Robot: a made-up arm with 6 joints. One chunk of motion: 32 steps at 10 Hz.
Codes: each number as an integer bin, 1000 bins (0 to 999) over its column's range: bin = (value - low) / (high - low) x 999, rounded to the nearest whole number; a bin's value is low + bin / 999 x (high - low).
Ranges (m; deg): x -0.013..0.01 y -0.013..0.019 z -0.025..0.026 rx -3..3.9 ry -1.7..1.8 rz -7.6..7
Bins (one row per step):
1: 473 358 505 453 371 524
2: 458 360 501 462 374 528
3: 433 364 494 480 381 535
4: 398 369 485 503 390 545
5: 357 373 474 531 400 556
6: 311 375 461 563 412 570
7: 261 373 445 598 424 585
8: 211 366 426 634 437 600
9: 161 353 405 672 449 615
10: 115 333 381 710 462 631
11: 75 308 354 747 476 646
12: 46 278 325 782 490 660
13: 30 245 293 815 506 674
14: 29 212 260 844 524 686
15: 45 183 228 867 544 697
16: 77 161 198 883 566 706
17: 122 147 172 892 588 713
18: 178 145 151 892 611 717
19: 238 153 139 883 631 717
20: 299 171 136 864 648 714
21: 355 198 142 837 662 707
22: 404 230 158 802 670 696
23: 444 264 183 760 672 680
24: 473 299 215 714 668 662
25: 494 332 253 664 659 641
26: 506 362 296 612 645 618
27: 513 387 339 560 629 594
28: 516 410 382 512 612 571
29: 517 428 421 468 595 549
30: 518 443 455 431 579 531
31: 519 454 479 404 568 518
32: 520 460 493 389 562 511
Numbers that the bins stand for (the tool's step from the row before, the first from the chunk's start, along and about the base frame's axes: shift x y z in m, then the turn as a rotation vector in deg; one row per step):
1: -0.00211 -0.00153 0.00078 0.129 -0.400 0.058
2: -0.00246 -0.00147 0.00058 0.191 -0.390 0.117
3: -0.00303 -0.00134 0.00022 0.315 -0.365 0.219
4: -0.00384 -0.00118 -0.00024 0.474 -0.334 0.365
5: -0.00478 -0.00105 -0.00080 0.668 -0.299 0.526
6: -0.00584 -0.00099 -0.00147 0.889 -0.257 0.730
7: -0.00699 -0.00105 -0.00228 1.130 -0.215 0.950
8: -0.00814 -0.00128 -0.00325 1.379 -0.169 1.169
9: -0.00929 -0.00169 -0.00432 1.641 -0.127 1.388
10: -0.01035 -0.00233 -0.00555 1.904 -0.081 1.622
11: -0.01127 -0.00313 -0.00693 2.159 -0.032 1.841
12: -0.01194 -0.00410 -0.00841 2.401 0.017 2.046
13: -0.01231 -0.00515 -0.01004 2.629 0.073 2.250
14: -0.01233 -0.00621 -0.01173 2.829 0.136 2.426
15: -0.01196 -0.00714 -0.01336 2.988 0.206 2.586
16: -0.01123 -0.00784 -0.01489 3.099 0.283 2.718
17: -0.01019 -0.00829 -0.01622 3.161 0.360 2.820
18: -0.00890 -0.00836 -0.01729 3.161 0.441 2.879
19: -0.00752 -0.00810 -0.01790 3.099 0.511 2.879
20: -0.00612 -0.00752 -0.01806 2.968 0.570 2.835
21: -0.00483 -0.00666 -0.01775 2.781 0.619 2.733
22: -0.00370 -0.00563 -0.01693 2.539 0.647 2.572
23: -0.00278 -0.00454 -0.01566 2.249 0.654 2.338
24: -0.00211 -0.00342 -0.01402 1.932 0.640 2.075
25: -0.00163 -0.00237 -0.01208 1.586 0.609 1.768
26: -0.00135 -0.00140 -0.00989 1.227 0.560 1.432
27: -0.00119 -0.00060 -0.00769 0.868 0.504 1.081
28: -0.00112 0.00013 -0.00550 0.536 0.444 0.745
29: -0.00110 0.00071 -0.00351 0.232 0.385 0.423
30: -0.00107 0.00119 -0.00177 -0.023 0.329 0.160
31: -0.00105 0.00154 -0.00055 -0.210 0.290 -0.030
32: -0.00103 0.00173 0.00017 -0.313 0.269 -0.132

